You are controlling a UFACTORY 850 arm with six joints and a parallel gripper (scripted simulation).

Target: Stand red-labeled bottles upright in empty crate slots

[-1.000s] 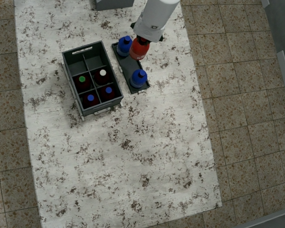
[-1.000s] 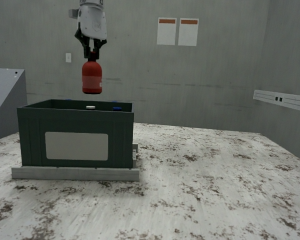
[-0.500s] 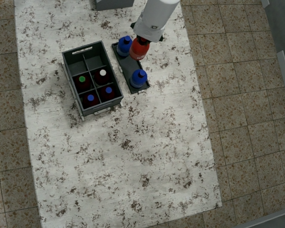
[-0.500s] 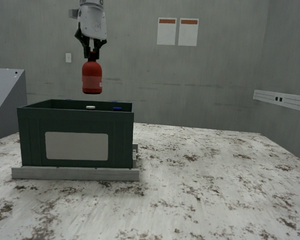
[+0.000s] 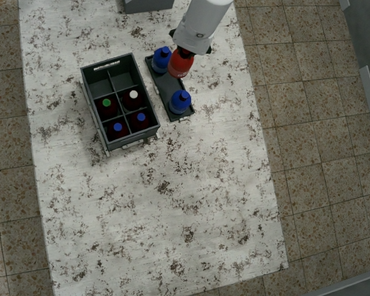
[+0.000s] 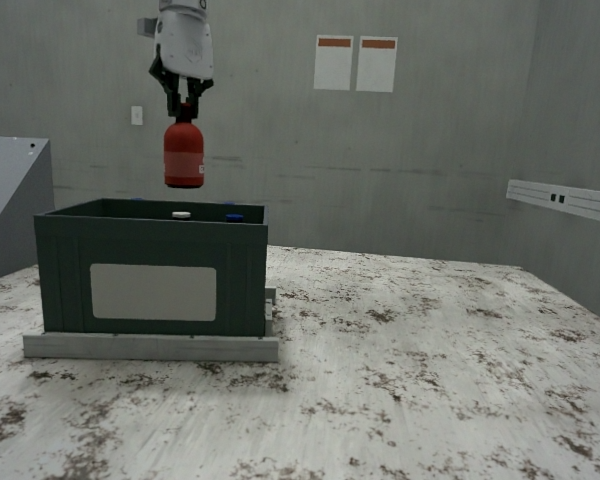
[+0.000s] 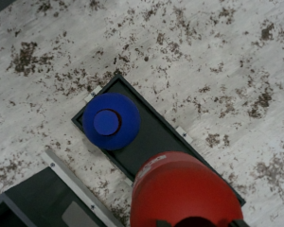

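Right now my hand is 70 mm above the red-labeled bottle. The rest, counted from my hand: tray 320 mm below; then blue bottle 250 mm below, 80 mm behind, 30 mm to the right; then dark crate 250 mm below, 200 mm to the right, 100 mm ahead.
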